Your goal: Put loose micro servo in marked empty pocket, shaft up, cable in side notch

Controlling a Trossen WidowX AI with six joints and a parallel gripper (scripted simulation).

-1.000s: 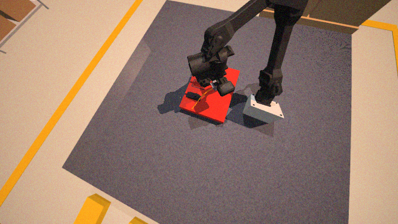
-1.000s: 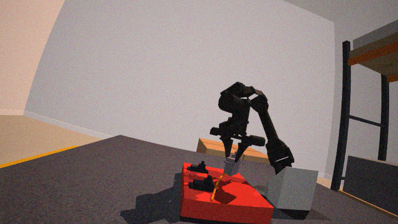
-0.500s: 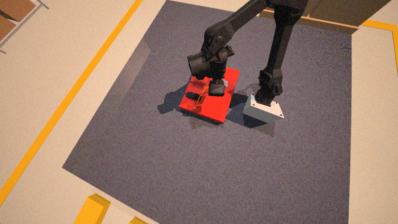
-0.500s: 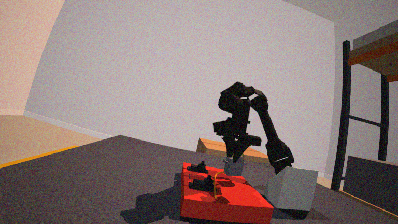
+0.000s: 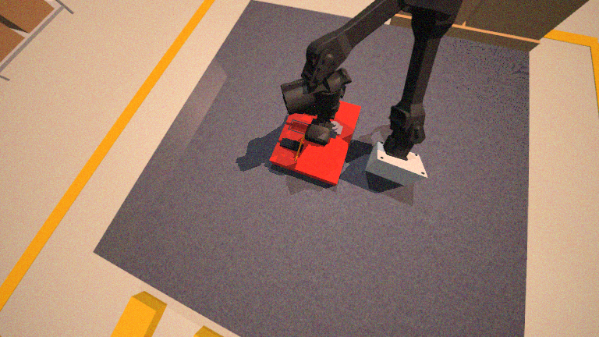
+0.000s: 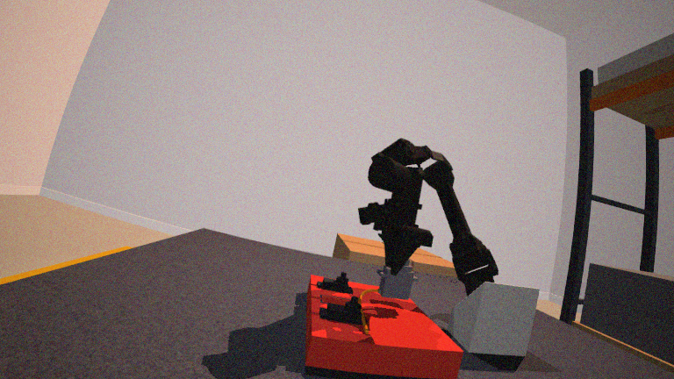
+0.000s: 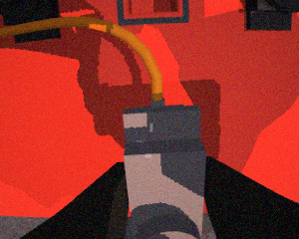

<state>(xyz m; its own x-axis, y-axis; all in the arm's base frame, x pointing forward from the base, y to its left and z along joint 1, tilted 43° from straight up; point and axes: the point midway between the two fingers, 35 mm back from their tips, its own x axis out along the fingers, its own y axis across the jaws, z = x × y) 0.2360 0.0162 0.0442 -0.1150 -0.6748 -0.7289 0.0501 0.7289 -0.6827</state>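
Now: the red deck 10 cm below my gripper tip and 2 cm behind it.
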